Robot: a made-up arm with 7 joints. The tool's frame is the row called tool. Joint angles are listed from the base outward.
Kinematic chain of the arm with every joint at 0, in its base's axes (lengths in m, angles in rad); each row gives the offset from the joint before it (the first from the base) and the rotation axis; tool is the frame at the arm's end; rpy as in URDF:
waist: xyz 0 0 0.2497 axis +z
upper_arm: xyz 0 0 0 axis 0 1 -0.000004
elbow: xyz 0 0 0.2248 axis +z
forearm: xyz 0.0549 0 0 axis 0 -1 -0.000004
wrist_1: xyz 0.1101 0 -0.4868 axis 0 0.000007 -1
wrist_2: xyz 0 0 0 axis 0 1 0.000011
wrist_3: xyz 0.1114 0 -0.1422 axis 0 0.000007 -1
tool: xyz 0 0 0 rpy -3.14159 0 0
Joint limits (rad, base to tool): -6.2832..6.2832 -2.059..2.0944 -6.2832..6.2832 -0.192..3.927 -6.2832..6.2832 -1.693..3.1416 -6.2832..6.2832
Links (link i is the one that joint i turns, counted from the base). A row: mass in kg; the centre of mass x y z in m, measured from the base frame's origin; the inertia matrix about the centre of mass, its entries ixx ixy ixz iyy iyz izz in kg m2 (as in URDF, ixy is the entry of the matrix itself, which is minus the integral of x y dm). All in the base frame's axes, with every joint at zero. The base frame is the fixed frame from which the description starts. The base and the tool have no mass.
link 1: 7.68; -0.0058 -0.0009 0.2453; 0.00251 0 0 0.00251 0 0.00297
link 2: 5.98; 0.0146 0.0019 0.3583; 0.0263 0 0 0.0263 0 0.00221
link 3: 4.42; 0.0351 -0.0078 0.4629; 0.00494 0 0 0.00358 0 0.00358
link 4: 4.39; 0.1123 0.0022 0.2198; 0.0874 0 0.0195 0.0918 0 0.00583
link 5: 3.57; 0.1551 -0.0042 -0.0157; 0.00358 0 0 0.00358 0 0.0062
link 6: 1.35; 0.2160 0.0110 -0.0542; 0.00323 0 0.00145 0.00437 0 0.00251
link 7: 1.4; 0.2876 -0.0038 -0.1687; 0.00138 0 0 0.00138 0 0.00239
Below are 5 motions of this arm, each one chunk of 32 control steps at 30 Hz.
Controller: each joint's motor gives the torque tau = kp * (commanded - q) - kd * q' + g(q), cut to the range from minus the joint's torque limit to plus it. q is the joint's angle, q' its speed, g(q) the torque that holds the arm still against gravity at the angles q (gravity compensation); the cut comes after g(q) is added. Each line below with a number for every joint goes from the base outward.
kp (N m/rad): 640 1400 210 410 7.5 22 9.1
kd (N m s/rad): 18 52 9.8 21 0.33 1.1 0.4
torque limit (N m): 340 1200 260 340 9 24 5
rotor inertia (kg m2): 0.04 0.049 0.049 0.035 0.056 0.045 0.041
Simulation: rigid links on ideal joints. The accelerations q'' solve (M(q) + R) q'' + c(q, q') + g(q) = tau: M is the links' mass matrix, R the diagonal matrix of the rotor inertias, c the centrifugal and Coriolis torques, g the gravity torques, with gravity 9.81 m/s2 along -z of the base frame. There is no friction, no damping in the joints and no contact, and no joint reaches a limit. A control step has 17 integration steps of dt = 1/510 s. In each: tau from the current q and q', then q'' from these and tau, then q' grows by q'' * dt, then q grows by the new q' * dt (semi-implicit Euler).
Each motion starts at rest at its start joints. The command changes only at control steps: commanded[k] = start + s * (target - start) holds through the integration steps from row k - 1 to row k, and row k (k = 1, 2, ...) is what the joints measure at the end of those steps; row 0 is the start. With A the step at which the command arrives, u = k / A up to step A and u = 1 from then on. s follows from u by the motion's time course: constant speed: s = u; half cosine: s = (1 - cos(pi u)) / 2; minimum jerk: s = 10 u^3 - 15 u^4 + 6 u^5; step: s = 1 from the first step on.
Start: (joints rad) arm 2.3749 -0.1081 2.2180 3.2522 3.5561 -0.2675 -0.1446
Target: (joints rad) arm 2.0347 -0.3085 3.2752 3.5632 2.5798 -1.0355 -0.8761
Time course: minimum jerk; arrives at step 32
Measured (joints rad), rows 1 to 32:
1: 2.3748 -0.1081 2.2182 3.2522 3.5560 -0.2675 -0.1446
2: 2.3743 -0.1083 2.2193 3.2525 3.5556 -0.2677 -0.1449
3: 2.3730 -0.1089 2.2225 3.2533 3.5542 -0.2685 -0.1457
4: 2.3704 -0.1101 2.2290 3.2549 3.5509 -0.2706 -0.1480
5: 2.3664 -0.1122 2.2397 3.2578 3.5450 -0.2749 -0.1524
6: 2.3607 -0.1154 2.2553 3.2623 3.5359 -0.2825 -0.1600
7: 2.3531 -0.1198 2.2762 3.2684 3.5228 -0.2940 -0.1715
8: 2.3437 -0.1253 2.3028 3.2763 3.5055 -0.3104 -0.1876
9: 2.3324 -0.1321 2.3350 3.2860 3.4836 -0.3318 -0.2086
10: 2.3192 -0.1399 2.3727 3.2974 3.4571 -0.3584 -0.2345
11: 2.3045 -0.1488 2.4156 3.3104 3.4260 -0.3899 -0.2652
12: 2.2882 -0.1585 2.4632 3.3247 3.3905 -0.4259 -0.3000
13: 2.2707 -0.1689 2.5149 3.3402 3.3506 -0.4656 -0.3385
14: 2.2522 -0.1798 2.5702 3.3566 3.3065 -0.5083 -0.3798
15: 2.2329 -0.1911 2.6282 3.3736 3.2582 -0.5532 -0.4232
16: 2.2132 -0.2026 2.6882 3.3911 3.2061 -0.5994 -0.4679
17: 2.1933 -0.2140 2.7492 3.4088 3.1502 -0.6462 -0.5132
18: 2.1736 -0.2254 2.8105 3.4265 3.0907 -0.6928 -0.5584
19: 2.1543 -0.2364 2.8709 3.4439 3.0280 -0.7385 -0.6028
20: 2.1359 -0.2471 2.9297 3.4607 2.9627 -0.7827 -0.6458
21: 2.1184 -0.2571 2.9860 3.4769 2.8953 -0.8249 -0.6867
22: 2.1023 -0.2666 3.0388 3.4920 2.8269 -0.8647 -0.7251
23: 2.0877 -0.2752 3.0876 3.5060 2.7585 -0.9014 -0.7602
24: 2.0748 -0.2829 3.1315 3.5186 2.6918 -0.9348 -0.7917
25: 2.0637 -0.2896 3.1700 3.5297 2.6282 -0.9644 -0.8191
26: 2.0545 -0.2953 3.2026 3.5393 2.5697 -0.9900 -0.8421
27: 2.0472 -0.2999 3.2292 3.5472 2.5179 -1.0112 -0.8606
28: 2.0418 -0.3033 3.2497 3.5536 2.4747 -1.0279 -0.8744
29: 2.0380 -0.3057 3.2643 3.5583 2.4415 -1.0401 -0.8838
30: 2.0357 -0.3071 3.2734 3.5617 2.4192 -1.0477 -0.8891
31: 2.0346 -0.3077 3.2780 3.5638 2.4082 -1.0513 -0.8909
32: 2.0341 -0.3078 3.2790 3.5651 2.4085 -1.0513 -0.8899

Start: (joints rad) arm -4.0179 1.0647 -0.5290 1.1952 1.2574 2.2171 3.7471
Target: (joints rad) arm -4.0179 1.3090 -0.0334 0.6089 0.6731 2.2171 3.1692
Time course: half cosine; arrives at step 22
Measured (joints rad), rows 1 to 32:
1: -4.0178 1.0649 -0.5290 1.1950 1.2578 2.2173 3.7468
2: -4.0175 1.0660 -0.5287 1.1938 1.2600 2.2179 3.7450
3: -4.0173 1.0684 -0.5272 1.1903 1.2652 2.2191 3.7401
4: -4.0173 1.0727 -0.5234 1.1830 1.2747 2.2208 3.7304
5: -4.0179 1.0795 -0.5162 1.1704 1.2883 2.2225 3.7146
6: -4.0190 1.0890 -0.5045 1.1518 1.3049 2.2236 3.6921
7: -4.0205 1.1012 -0.4874 1.1267 1.3219 2.2231 3.6629
8: -4.0222 1.1161 -0.4644 1.0953 1.3360 2.2203 3.6278
9: -4.0236 1.1331 -0.4353 1.0583 1.3435 2.2143 3.5882
10: -4.0245 1.1518 -0.4001 1.0168 1.3407 2.2049 3.5455
11: -4.0244 1.1716 -0.3592 0.9722 1.3242 2.1922 3.5013
12: -4.0234 1.1916 -0.3133 0.9257 1.2918 2.1776 3.4570
13: -4.0215 1.2113 -0.2633 0.8788 1.2423 2.1627 3.4137
14: -4.0191 1.2301 -0.2106 0.8324 1.1763 2.1500 3.3722
15: -4.0166 1.2477 -0.1573 0.7875 1.0956 2.1421 3.3331
16: -4.0146 1.2637 -0.1059 0.7447 1.0039 2.1407 3.2966
17: -4.0134 1.2781 -0.0593 0.7046 0.9057 2.1466 3.2630
18: -4.0130 1.2907 -0.0206 0.6677 0.8062 2.1590 3.2327
19: -4.0132 1.3012 0.0075 0.6350 0.7104 2.1757 3.2060
20: -4.0138 1.3095 0.0235 0.6077 0.6226 2.1940 3.1837
21: -4.0145 1.3152 0.0273 0.5870 0.5462 2.2108 3.1663
22: -4.0150 1.3182 0.0206 0.5741 0.4835 2.2239 3.1545
23: -4.0155 1.3187 0.0064 0.5692 0.4362 2.2320 3.1486
24: -4.0160 1.3174 -0.0115 0.5718 0.4054 2.2350 3.1480
25: -4.0165 1.3151 -0.0294 0.5798 0.3914 2.2336 3.1511
26: -4.0169 1.3124 -0.0444 0.5904 0.3937 2.2289 3.1562
27: -4.0171 1.3098 -0.0550 0.6012 0.4113 2.2227 3.1618
28: -4.0173 1.3079 -0.0606 0.6102 0.4425 2.2163 3.1667
29: -4.0174 1.3066 -0.0615 0.6164 0.4848 2.2111 3.1702
30: -4.0176 1.3062 -0.0585 0.6195 0.5356 2.2077 3.1722
31: -4.0178 1.3064 -0.0527 0.6197 0.5916 2.2065 3.1729
32: -4.0180 1.3070 -0.0453 0.6180 0.6490 2.2072 3.1726

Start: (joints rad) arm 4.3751 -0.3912 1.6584 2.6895 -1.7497 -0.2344 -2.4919
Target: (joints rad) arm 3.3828 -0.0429 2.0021 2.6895 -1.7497 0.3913 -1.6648
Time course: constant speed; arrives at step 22
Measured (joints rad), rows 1 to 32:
1: 4.3538 -0.3892 1.6784 2.6987 -1.7470 -0.2360 -2.4876
2: 4.3209 -0.3830 1.7040 2.7078 -1.7342 -0.2385 -2.4735
3: 4.2804 -0.3721 1.7268 2.7128 -1.7096 -0.2383 -2.4471
4: 4.2341 -0.3570 1.7443 2.7128 -1.6769 -0.2302 -2.4089
5: 4.1839 -0.3388 1.7566 2.7079 -1.6429 -0.2098 -2.3618
6: 4.1317 -0.3189 1.7650 2.6997 -1.6153 -0.1751 -2.3099
7: 4.0793 -0.2984 1.7715 2.6898 -1.6011 -0.1274 -2.2572
8: 4.0280 -0.2785 1.7777 2.6800 -1.6045 -0.0709 -2.2072
9: 3.9784 -0.2594 1.7849 2.6719 -1.6270 -0.0118 -2.1619
10: 3.9307 -0.2414 1.7939 2.6661 -1.6665 0.0439 -2.1220
11: 3.8846 -0.2243 1.8051 2.6631 -1.7180 0.0914 -2.0871
12: 3.8400 -0.2080 1.8185 2.6627 -1.7746 0.1287 -2.0557
13: 3.7962 -0.1923 1.8338 2.6643 -1.8285 0.1563 -2.0259
14: 3.7530 -0.1770 1.8506 2.6674 -1.8730 0.1765 -1.9961
15: 3.7100 -0.1620 1.8684 2.6710 -1.9029 0.1927 -1.9648
16: 3.6667 -0.1471 1.8866 2.6745 -1.9156 0.2081 -1.9312
17: 3.6231 -0.1321 1.9048 2.6774 -1.9109 0.2250 -1.8948
18: 3.5791 -0.1170 1.9225 2.6793 -1.8908 0.2448 -1.8561
19: 3.5346 -0.1016 1.9397 2.6802 -1.8592 0.2679 -1.8155
20: 3.4898 -0.0860 1.9561 2.6804 -1.8208 0.2941 -1.7740
21: 3.4447 -0.0702 1.9719 2.6801 -1.7808 0.3230 -1.7324
22: 3.3995 -0.0542 1.9873 2.6796 -1.7437 0.3537 -1.6913
23: 3.3802 -0.0395 1.9813 2.6788 -1.7151 0.3904 -1.6561
24: 3.3723 -0.0295 1.9718 2.6813 -1.6977 0.4318 -1.6331
25: 3.3702 -0.0243 1.9665 2.6866 -1.6919 0.4706 -1.6242
26: 3.3711 -0.0234 1.9669 2.6930 -1.6961 0.4982 -1.6276
27: 3.3737 -0.0255 1.9721 2.6988 -1.7075 0.5086 -1.6393
28: 3.3770 -0.0296 1.9800 2.7026 -1.7230 0.5004 -1.6542
29: 3.3802 -0.0344 1.9887 2.7038 -1.7394 0.4768 -1.6681
30: 3.3829 -0.0391 1.9969 2.7024 -1.7538 0.4437 -1.6779
31: 3.3849 -0.0433 2.0036 2.6989 -1.7643 0.4083 -1.6823
32: 3.3861 -0.0465 2.0084 2.6942 -1.7704 0.3767 -1.6816

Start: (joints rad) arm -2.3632 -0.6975 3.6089 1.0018 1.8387 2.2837 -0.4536
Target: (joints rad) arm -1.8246 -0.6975 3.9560 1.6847 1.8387 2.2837 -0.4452
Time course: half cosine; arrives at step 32
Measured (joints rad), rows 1 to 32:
1: -2.3626 -0.6976 3.6085 1.0022 1.8386 2.2839 -0.4536
2: -2.3604 -0.6979 3.6071 1.0039 1.8383 2.2842 -0.4536
3: -2.3561 -0.6985 3.6050 1.0075 1.8373 2.2841 -0.4536
4: -2.3497 -0.6992 3.6028 1.0137 1.8355 2.2833 -0.4535
5: -2.3411 -0.6999 3.6013 1.0229 1.8330 2.2813 -0.4534
6: -2.3302 -0.7005 3.6010 1.0355 1.8299 2.2783 -0.4532
7: -2.3170 -0.7009 3.6026 1.0516 1.8269 2.2746 -0.4530
8: -2.3017 -0.7012 3.6066 1.0712 1.8246 2.2706 -0.4527
9: -2.2842 -0.7012 3.6131 1.0940 1.8237 2.2669 -0.4523
10: -2.2646 -0.7012 3.6225 1.1198 1.8249 2.2636 -0.4520
11: -2.2430 -0.7009 3.6345 1.1481 1.8287 2.2610 -0.4516
12: -2.2198 -0.7006 3.6493 1.1786 1.8354 2.2592 -0.4514
13: -2.1950 -0.7003 3.6664 1.2108 1.8450 2.2579 -0.4512
14: -2.1689 -0.6999 3.6857 1.2443 1.8570 2.2572 -0.4512
15: -2.1418 -0.6995 3.7069 1.2786 1.8710 2.2569 -0.4512
16: -2.1139 -0.6991 3.7296 1.3133 1.8859 2.2569 -0.4512
17: -2.0855 -0.6987 3.7535 1.3481 1.9007 2.2572 -0.4513
18: -2.0569 -0.6982 3.7782 1.3826 1.9142 2.2578 -0.4514
19: -2.0286 -0.6977 3.8033 1.4164 1.9252 2.2588 -0.4514
20: -2.0007 -0.6972 3.8284 1.4493 1.9327 2.2602 -0.4512
21: -1.9735 -0.6966 3.8532 1.4809 1.9358 2.2621 -0.4509
22: -1.9475 -0.6960 3.8772 1.5110 1.9340 2.2645 -0.4505
23: -1.9230 -0.6953 3.9002 1.5393 1.9271 2.2675 -0.4498
24: -1.9001 -0.6946 3.9218 1.5657 1.9156 2.2709 -0.4490
25: -1.8792 -0.6939 3.9417 1.5899 1.8999 2.2747 -0.4481
26: -1.8606 -0.6933 3.9596 1.6116 1.8811 2.2788 -0.4471
27: -1.8444 -0.6926 3.9753 1.6309 1.8604 2.2830 -0.4460
28: -1.8308 -0.6921 3.9885 1.6474 1.8392 2.2870 -0.4450
29: -1.8200 -0.6916 3.9991 1.6611 1.8188 2.2908 -0.4440
30: -1.8121 -0.6912 4.0070 1.6718 1.8007 2.2941 -0.4432
31: -1.8071 -0.6910 4.0121 1.6796 1.7858 2.2967 -0.4426
32: -1.8051 -0.6909 4.0146 1.6842 1.7751 2.2985 -0.4422

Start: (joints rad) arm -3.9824 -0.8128 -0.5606 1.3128 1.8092 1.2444 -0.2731
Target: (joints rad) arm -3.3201 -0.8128 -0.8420 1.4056 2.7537 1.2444 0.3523
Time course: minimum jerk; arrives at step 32
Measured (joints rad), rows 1 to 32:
1: -3.9823 -0.8128 -0.5606 1.3128 1.8092 1.2444 -0.2731
2: -3.9815 -0.8129 -0.5610 1.3130 1.8093 1.2443 -0.2729
3: -3.9791 -0.8131 -0.5620 1.3137 1.8097 1.2442 -0.2722
4: -3.9744 -0.8133 -0.5640 1.3148 1.8113 1.2440 -0.2705
5: -3.9668 -0.8136 -0.5671 1.3165 1.8150 1.2439 -0.2669
6: -3.9558 -0.8140 -0.5717 1.3188 1.8219 1.2439 -0.2606
7: -3.9412 -0.8143 -0.5777 1.3215 1.8335 1.2441 -0.2509
8: -3.9228 -0.8145 -0.5852 1.3246 1.8507 1.2446 -0.2373
9: -3.9006 -0.8147 -0.5942 1.3280 1.8744 1.2453 -0.2193
10: -3.8747 -0.8148 -0.6045 1.3317 1.9051 1.2462 -0.1970
11: -3.8456 -0.8148 -0.6160 1.3356 1.9429 1.2473 -0.1705
12: -3.8135 -0.8148 -0.6287 1.3397 1.9876 1.2486 -0.1402
13: -3.7789 -0.8146 -0.6423 1.3440 2.0385 1.2499 -0.1068
14: -3.7422 -0.8144 -0.6566 1.3486 2.0946 1.2513 -0.0708
15: -3.7042 -0.8142 -0.6715 1.3533 2.1550 1.2527 -0.0331
16: -3.6653 -0.8140 -0.6869 1.3581 2.2182 1.2539 0.0058
17: -3.6263 -0.8138 -0.7025 1.3629 2.2829 1.2549 0.0450
18: -3.5876 -0.8135 -0.7181 1.3677 2.3477 1.2555 0.0839
19: -3.5500 -0.8133 -0.7337 1.3724 2.4114 1.2555 0.1220
20: -3.5139 -0.8130 -0.7490 1.3768 2.4726 1.2549 0.1586
21: -3.4799 -0.8127 -0.7638 1.3808 2.5303 1.2535 0.1933
22: -3.4484 -0.8124 -0.7780 1.3843 2.5836 1.2514 0.2255
23: -3.4199 -0.8121 -0.7913 1.3873 2.6316 1.2485 0.2549
24: -3.3947 -0.8118 -0.8034 1.3897 2.6740 1.2450 0.2810
25: -3.3730 -0.8114 -0.8143 1.3915 2.7101 1.2409 0.3036
26: -3.3550 -0.8111 -0.8237 1.3927 2.7399 1.2366 0.3224
27: -3.3407 -0.8108 -0.8315 1.3935 2.7630 1.2323 0.3373
28: -3.3302 -0.8106 -0.8375 1.3941 2.7797 1.2284 0.3484
29: -3.3230 -0.8105 -0.8419 1.3945 2.7901 1.2253 0.3558
30: -3.3189 -0.8105 -0.8447 1.3949 2.7947 1.2231 0.3599
31: -3.3172 -0.8106 -0.8462 1.3956 2.7941 1.2223 0.3611
32: -3.3173 -0.8109 -0.8466 1.3967 2.7892 1.2230 0.3600

